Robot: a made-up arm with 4 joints. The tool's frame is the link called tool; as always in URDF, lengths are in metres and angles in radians. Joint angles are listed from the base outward.
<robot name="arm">
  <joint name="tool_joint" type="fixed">
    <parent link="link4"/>
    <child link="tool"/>
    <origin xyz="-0.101 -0.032 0.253" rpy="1.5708 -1.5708 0"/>
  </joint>
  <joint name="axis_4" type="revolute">
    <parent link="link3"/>
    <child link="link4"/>
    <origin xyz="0.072 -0.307 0.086" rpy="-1.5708 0 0"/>
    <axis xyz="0 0 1"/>
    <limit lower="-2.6" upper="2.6"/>
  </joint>
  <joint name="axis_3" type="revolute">
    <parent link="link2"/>
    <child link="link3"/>
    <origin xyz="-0.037 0.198 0.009" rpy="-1.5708 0 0"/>
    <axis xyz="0 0 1"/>
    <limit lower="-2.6" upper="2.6"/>
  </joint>
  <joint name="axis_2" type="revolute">
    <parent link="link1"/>
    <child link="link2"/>
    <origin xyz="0.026 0.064 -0.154" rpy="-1.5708 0 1.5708"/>
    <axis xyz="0 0 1"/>
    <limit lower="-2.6" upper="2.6"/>
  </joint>
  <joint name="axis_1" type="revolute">
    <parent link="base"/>
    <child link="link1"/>
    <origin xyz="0 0 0.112" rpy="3.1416 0 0"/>
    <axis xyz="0 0 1"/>
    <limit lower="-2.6" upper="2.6"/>
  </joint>
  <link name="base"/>
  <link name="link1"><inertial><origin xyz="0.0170 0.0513 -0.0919"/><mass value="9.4"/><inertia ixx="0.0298" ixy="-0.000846" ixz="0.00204" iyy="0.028" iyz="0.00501" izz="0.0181"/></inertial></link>
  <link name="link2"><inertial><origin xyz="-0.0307 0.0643 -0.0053"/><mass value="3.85"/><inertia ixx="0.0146" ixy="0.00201" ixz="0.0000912" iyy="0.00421" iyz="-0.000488" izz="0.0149"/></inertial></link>
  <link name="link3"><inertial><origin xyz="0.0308 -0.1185 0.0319"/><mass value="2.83"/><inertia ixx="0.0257" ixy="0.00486" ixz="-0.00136" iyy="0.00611" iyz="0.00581" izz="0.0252"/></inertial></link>
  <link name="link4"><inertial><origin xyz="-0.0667 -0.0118 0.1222"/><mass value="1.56"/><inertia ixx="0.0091" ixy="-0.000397" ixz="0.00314" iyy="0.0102" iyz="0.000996" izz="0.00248"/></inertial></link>
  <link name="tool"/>
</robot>
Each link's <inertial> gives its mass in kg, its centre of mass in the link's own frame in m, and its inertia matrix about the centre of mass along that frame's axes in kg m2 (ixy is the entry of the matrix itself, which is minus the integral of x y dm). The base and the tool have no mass. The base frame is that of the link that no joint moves.
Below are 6 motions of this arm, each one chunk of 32 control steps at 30 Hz.
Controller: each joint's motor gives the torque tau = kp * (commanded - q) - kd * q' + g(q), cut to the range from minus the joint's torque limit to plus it. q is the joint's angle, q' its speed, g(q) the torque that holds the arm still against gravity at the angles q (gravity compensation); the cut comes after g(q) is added. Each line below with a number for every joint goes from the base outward.
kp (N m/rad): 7.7 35 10 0.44
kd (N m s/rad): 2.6 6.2 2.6 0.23
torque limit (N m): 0.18 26 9.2 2.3
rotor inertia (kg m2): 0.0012 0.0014 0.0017 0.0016
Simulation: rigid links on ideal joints. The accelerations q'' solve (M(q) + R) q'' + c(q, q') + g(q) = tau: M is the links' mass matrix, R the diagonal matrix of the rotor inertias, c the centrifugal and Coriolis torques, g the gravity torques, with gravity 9.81 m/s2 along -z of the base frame. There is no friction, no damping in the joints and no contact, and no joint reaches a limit. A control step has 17 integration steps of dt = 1/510 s. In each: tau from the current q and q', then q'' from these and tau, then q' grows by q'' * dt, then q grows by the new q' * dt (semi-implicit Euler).
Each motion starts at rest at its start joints. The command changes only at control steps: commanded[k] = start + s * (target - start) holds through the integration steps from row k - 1 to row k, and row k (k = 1, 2, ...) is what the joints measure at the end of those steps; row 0 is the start. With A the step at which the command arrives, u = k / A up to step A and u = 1 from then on. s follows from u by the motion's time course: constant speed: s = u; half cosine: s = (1 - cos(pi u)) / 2; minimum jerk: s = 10 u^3 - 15 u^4 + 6 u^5; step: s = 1 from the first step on.
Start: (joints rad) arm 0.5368 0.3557 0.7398 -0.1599
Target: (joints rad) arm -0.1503 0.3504 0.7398 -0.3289
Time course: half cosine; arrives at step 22
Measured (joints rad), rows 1 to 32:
1: 0.5367 0.3557 0.7397 -0.1599
2: 0.5360 0.3558 0.7395 -0.1598
3: 0.5343 0.3559 0.7389 -0.1597
4: 0.5313 0.3561 0.7381 -0.1597
5: 0.5266 0.3564 0.7370 -0.1598
6: 0.5204 0.3568 0.7359 -0.1602
7: 0.5126 0.3571 0.7348 -0.1611
8: 0.5034 0.3574 0.7338 -0.1625
9: 0.4927 0.3575 0.7329 -0.1644
10: 0.4806 0.3576 0.7321 -0.1670
11: 0.4671 0.3575 0.7314 -0.1701
12: 0.4522 0.3574 0.7308 -0.1738
13: 0.4358 0.3572 0.7302 -0.1781
14: 0.4179 0.3569 0.7298 -0.1829
15: 0.3985 0.3566 0.7293 -0.1881
16: 0.3777 0.3563 0.7289 -0.1937
17: 0.3553 0.3559 0.7286 -0.1995
18: 0.3314 0.3556 0.7283 -0.2056
19: 0.3059 0.3552 0.7280 -0.2118
20: 0.2789 0.3548 0.7277 -0.2180
21: 0.2503 0.3545 0.7274 -0.2241
22: 0.2201 0.3541 0.7271 -0.2300
23: 0.1884 0.3538 0.7269 -0.2356
24: 0.1565 0.3534 0.7273 -0.2413
25: 0.1261 0.3527 0.7288 -0.2473
26: 0.0978 0.3517 0.7309 -0.2534
27: 0.0713 0.3506 0.7332 -0.2594
28: 0.0463 0.3496 0.7354 -0.2652
29: 0.0227 0.3486 0.7374 -0.2707
30: 0.0003 0.3479 0.7393 -0.2759
31: -0.0207 0.3473 0.7409 -0.2807
32: -0.0404 0.3468 0.7423 -0.2853

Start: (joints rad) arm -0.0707 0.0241 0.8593 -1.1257
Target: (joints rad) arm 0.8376 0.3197 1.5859 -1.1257
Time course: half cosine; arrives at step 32
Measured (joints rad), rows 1 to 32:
1: -0.0706 0.0242 0.8595 -1.1257
2: -0.0700 0.0244 0.8603 -1.1258
3: -0.0686 0.0250 0.8622 -1.1261
4: -0.0662 0.0262 0.8653 -1.1266
5: -0.0624 0.0280 0.8701 -1.1274
6: -0.0571 0.0307 0.8767 -1.1285
7: -0.0502 0.0342 0.8852 -1.1298
8: -0.0413 0.0388 0.8956 -1.1314
9: -0.0305 0.0443 0.9081 -1.1330
10: -0.0176 0.0508 0.9226 -1.1347
11: -0.0025 0.0584 0.9391 -1.1365
12: 0.0148 0.0669 0.9575 -1.1382
13: 0.0343 0.0763 0.9777 -1.1398
14: 0.0561 0.0866 0.9996 -1.1412
15: 0.0802 0.0977 1.0230 -1.1425
16: 0.1064 0.1095 1.0479 -1.1434
17: 0.1347 0.1219 1.0738 -1.1441
18: 0.1649 0.1348 1.1008 -1.1444
19: 0.1968 0.1480 1.1284 -1.1443
20: 0.2301 0.1616 1.1564 -1.1436
21: 0.2645 0.1753 1.1847 -1.1425
22: 0.2997 0.1890 1.2131 -1.1409
23: 0.3353 0.2025 1.2412 -1.1388
24: 0.3710 0.2158 1.2689 -1.1363
25: 0.4064 0.2288 1.2960 -1.1335
26: 0.4412 0.2411 1.3223 -1.1304
27: 0.4750 0.2529 1.3477 -1.1273
28: 0.5074 0.2638 1.3719 -1.1241
29: 0.5382 0.2738 1.3947 -1.1211
30: 0.5671 0.2828 1.4161 -1.1183
31: 0.5938 0.2907 1.4357 -1.1158
32: 0.6181 0.2974 1.4534 -1.1137

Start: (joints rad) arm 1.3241 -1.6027 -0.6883 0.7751
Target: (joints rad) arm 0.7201 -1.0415 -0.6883 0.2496
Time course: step
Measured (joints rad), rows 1 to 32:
1: 1.3153 -1.5685 -0.6531 0.8194
2: 1.3036 -1.5077 -0.6130 0.8745
3: 1.2944 -1.4451 -0.5956 0.9039
4: 1.2862 -1.3840 -0.5938 0.9090
5: 1.2782 -1.3263 -0.6021 0.8939
6: 1.2702 -1.2735 -0.6164 0.8633
7: 1.2620 -1.2261 -0.6340 0.8220
8: 1.2537 -1.1845 -0.6525 0.7740
9: 1.2453 -1.1488 -0.6705 0.7228
10: 1.2368 -1.1187 -0.6868 0.6709
11: 1.2284 -1.0940 -0.7009 0.6204
12: 1.2199 -1.0741 -0.7124 0.5730
13: 1.2115 -1.0587 -0.7213 0.5294
14: 1.2031 -1.0470 -0.7276 0.4904
15: 1.1946 -1.0386 -0.7316 0.4562
16: 1.1860 -1.0329 -0.7336 0.4267
17: 1.1772 -1.0293 -0.7338 0.4017
18: 1.1682 -1.0274 -0.7327 0.3809
19: 1.1590 -1.0268 -0.7305 0.3638
20: 1.1494 -1.0272 -0.7276 0.3498
21: 1.1396 -1.0281 -0.7241 0.3385
22: 1.1293 -1.0294 -0.7204 0.3294
23: 1.1186 -1.0310 -0.7166 0.3222
24: 1.1075 -1.0326 -0.7129 0.3164
25: 1.0959 -1.0342 -0.7093 0.3118
26: 1.0839 -1.0356 -0.7059 0.3080
27: 1.0715 -1.0370 -0.7028 0.3049
28: 1.0586 -1.0381 -0.7000 0.3023
29: 1.0452 -1.0391 -0.6975 0.3000
30: 1.0314 -1.0400 -0.6953 0.2980
31: 1.0171 -1.0406 -0.6935 0.2962
32: 1.0023 -1.0412 -0.6918 0.2946

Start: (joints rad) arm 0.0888 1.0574 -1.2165 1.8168
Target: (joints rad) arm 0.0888 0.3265 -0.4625 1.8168
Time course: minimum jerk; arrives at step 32
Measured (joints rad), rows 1 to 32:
1: 0.0888 1.0574 -1.2165 1.8168
2: 0.0888 1.0573 -1.2165 1.8168
3: 0.0888 1.0571 -1.2163 1.8166
4: 0.0889 1.0564 -1.2160 1.8163
5: 0.0892 1.0551 -1.2151 1.8157
6: 0.0896 1.0526 -1.2136 1.8146
7: 0.0902 1.0486 -1.2110 1.8130
8: 0.0911 1.0426 -1.2070 1.8108
9: 0.0924 1.0342 -1.2013 1.8079
10: 0.0941 1.0230 -1.1936 1.8041
11: 0.0964 1.0088 -1.1835 1.7997
12: 0.0993 0.9913 -1.1706 1.7949
13: 0.1032 0.9704 -1.1546 1.7897
14: 0.1081 0.9460 -1.1357 1.7843
15: 0.1142 0.9182 -1.1136 1.7788
16: 0.1216 0.8872 -1.0884 1.7732
17: 0.1305 0.8533 -1.0604 1.7677
18: 0.1410 0.8168 -1.0297 1.7623
19: 0.1531 0.7782 -0.9965 1.7573
20: 0.1669 0.7380 -0.9613 1.7529
21: 0.1824 0.6969 -0.9244 1.7493
22: 0.1995 0.6555 -0.8863 1.7467
23: 0.2180 0.6144 -0.8476 1.7452
24: 0.2376 0.5743 -0.8088 1.7450
25: 0.2577 0.5359 -0.7706 1.7461
26: 0.2776 0.4999 -0.7335 1.7488
27: 0.2964 0.4667 -0.6981 1.7530
28: 0.3132 0.4371 -0.6652 1.7586
29: 0.3268 0.4112 -0.6350 1.7655
30: 0.3364 0.3893 -0.6081 1.7734
31: 0.3412 0.3715 -0.5846 1.7819
32: 0.3408 0.3575 -0.5646 1.7904

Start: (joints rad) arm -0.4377 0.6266 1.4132 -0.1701
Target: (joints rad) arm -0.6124 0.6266 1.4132 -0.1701
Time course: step
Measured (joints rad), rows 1 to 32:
1: -0.4391 0.6265 1.4129 -0.1698
2: -0.4430 0.6264 1.4124 -0.1694
3: -0.4494 0.6262 1.4118 -0.1688
4: -0.4581 0.6260 1.4111 -0.1682
5: -0.4692 0.6259 1.4105 -0.1677
6: -0.4820 0.6258 1.4101 -0.1674
7: -0.4946 0.6258 1.4101 -0.1674
8: -0.5065 0.6259 1.4105 -0.1676
9: -0.5173 0.6261 1.4110 -0.1680
10: -0.5271 0.6262 1.4116 -0.1684
11: -0.5359 0.6264 1.4122 -0.1688
12: -0.5439 0.6265 1.4127 -0.1691
13: -0.5511 0.6266 1.4131 -0.1694
14: -0.5575 0.6267 1.4135 -0.1696
15: -0.5632 0.6268 1.4138 -0.1698
16: -0.5684 0.6269 1.4140 -0.1700
17: -0.5730 0.6269 1.4141 -0.1702
18: -0.5771 0.6269 1.4142 -0.1703
19: -0.5808 0.6269 1.4143 -0.1704
20: -0.5841 0.6269 1.4143 -0.1705
21: -0.5871 0.6269 1.4143 -0.1705
22: -0.5897 0.6269 1.4143 -0.1706
23: -0.5921 0.6268 1.4143 -0.1706
24: -0.5942 0.6268 1.4142 -0.1707
25: -0.5961 0.6268 1.4142 -0.1707
26: -0.5978 0.6268 1.4141 -0.1707
27: -0.5993 0.6268 1.4141 -0.1707
28: -0.6007 0.6268 1.4140 -0.1707
29: -0.6019 0.6267 1.4140 -0.1707
30: -0.6030 0.6267 1.4139 -0.1707
31: -0.6040 0.6267 1.4139 -0.1707
32: -0.6049 0.6267 1.4138 -0.1707

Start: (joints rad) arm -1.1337 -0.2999 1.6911 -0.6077
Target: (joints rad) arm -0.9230 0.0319 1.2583 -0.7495
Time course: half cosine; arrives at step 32
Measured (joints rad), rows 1 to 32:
1: -1.1337 -0.2999 1.6910 -0.6078
2: -1.1338 -0.2996 1.6907 -0.6080
3: -1.1339 -0.2991 1.6900 -0.6086
4: -1.1340 -0.2979 1.6887 -0.6096
5: -1.1341 -0.2960 1.6866 -0.6112
6: -1.1341 -0.2931 1.6838 -0.6133
7: -1.1339 -0.2892 1.6799 -0.6158
8: -1.1336 -0.2842 1.6749 -0.6188
9: -1.1332 -0.2780 1.6687 -0.6220
10: -1.1328 -0.2707 1.6611 -0.6255
11: -1.1322 -0.2622 1.6523 -0.6291
12: -1.1315 -0.2526 1.6423 -0.6328
13: -1.1307 -0.2419 1.6310 -0.6366
14: -1.1298 -0.2302 1.6187 -0.6404
15: -1.1286 -0.2177 1.6053 -0.6442
16: -1.1272 -0.2044 1.5909 -0.6480
17: -1.1255 -0.1904 1.5758 -0.6518
18: -1.1234 -0.1759 1.5599 -0.6555
19: -1.1208 -0.1610 1.5434 -0.6592
20: -1.1178 -0.1458 1.5265 -0.6628
21: -1.1141 -0.1305 1.5092 -0.6662
22: -1.1096 -0.1153 1.4919 -0.6696
23: -1.1044 -0.1002 1.4745 -0.6729
24: -1.0982 -0.0854 1.4572 -0.6760
25: -1.0910 -0.0711 1.4403 -0.6790
26: -1.0825 -0.0574 1.4238 -0.6818
27: -1.0728 -0.0444 1.4079 -0.6845
28: -1.0617 -0.0323 1.3927 -0.6870
29: -1.0497 -0.0212 1.3778 -0.6892
30: -1.0375 -0.0112 1.3632 -0.6909
31: -1.0251 -0.0025 1.3491 -0.6919
32: -1.0129 0.0050 1.3361 -0.6923

